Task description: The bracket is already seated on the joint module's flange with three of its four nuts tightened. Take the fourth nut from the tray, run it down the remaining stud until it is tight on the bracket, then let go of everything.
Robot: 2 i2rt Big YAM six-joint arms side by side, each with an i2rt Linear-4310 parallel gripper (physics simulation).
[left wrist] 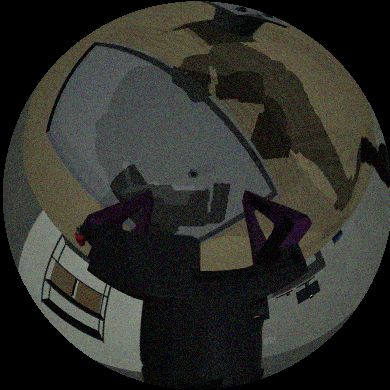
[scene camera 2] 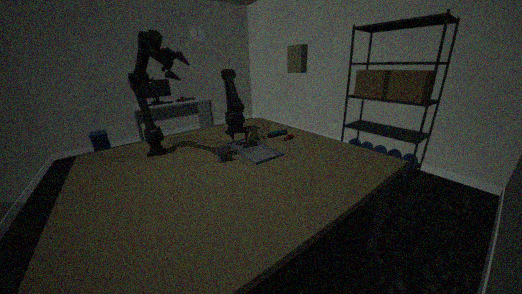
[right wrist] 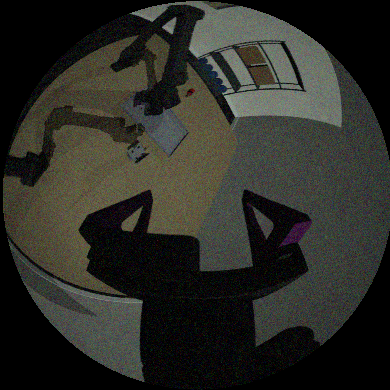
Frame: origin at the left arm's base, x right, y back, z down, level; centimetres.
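Where they show: left gripper, fingertip midpoint: [left wrist: 197,195] [scene camera 2: 239,141] [right wrist: 142,104]; right gripper, fingertip midpoint: [scene camera 2: 185,72] [right wrist: 196,194]; left arm's base, origin of the base link: [right wrist: 120,64]; right arm's base, origin of the base link: [scene camera 2: 157,153] [right wrist: 38,166].
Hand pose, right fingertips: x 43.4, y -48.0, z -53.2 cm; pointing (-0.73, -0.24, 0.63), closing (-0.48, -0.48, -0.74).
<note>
Things, the pixels of their top centre, and the offset from my right fingertips. "pt": a spot on its surface instead.
- nut, middle of its top: [left wrist: 193,174] dx -33.8, dy +12.0, dz +52.3 cm
- grey tray, middle of its top: [left wrist: 105,137] [right wrist: 158,117] [scene camera 2: 252,147] dx -38.0, dy +0.9, dz +51.6 cm
- blue tool, surface spot: [scene camera 2: 277,133] pt dx -68.8, dy +13.6, dz +50.6 cm
- red item, middle of its top: [left wrist: 76,239] [right wrist: 191,91] [scene camera 2: 288,135] dx -71.5, dy +2.7, dz +49.8 cm
The nut [left wrist: 193,173] is a small dark ring on the grey tray [scene camera 2: 265,154] [left wrist: 75,95] [right wrist: 172,135]. My left gripper [scene camera 2: 239,139] [left wrist: 197,195] is open low over the tray, and the nut lies apart from both fingers, a little beyond the gap between the tips in the left wrist view. The joint module with its bracket [scene camera 2: 226,153] [right wrist: 136,151] stands beside the tray; its studs and tightened nuts are too small and dark to tell. My right gripper [scene camera 2: 183,71] [right wrist: 196,194] is open and empty, high above the table.
A blue tool [scene camera 2: 277,133] and a red item [scene camera 2: 289,136] [left wrist: 79,236] [right wrist: 190,92] lie beyond the tray. A shelf rack [scene camera 2: 348,85] stands by the wall. The picture is dark and grainy, with arm shadows across the tray and table.
</note>
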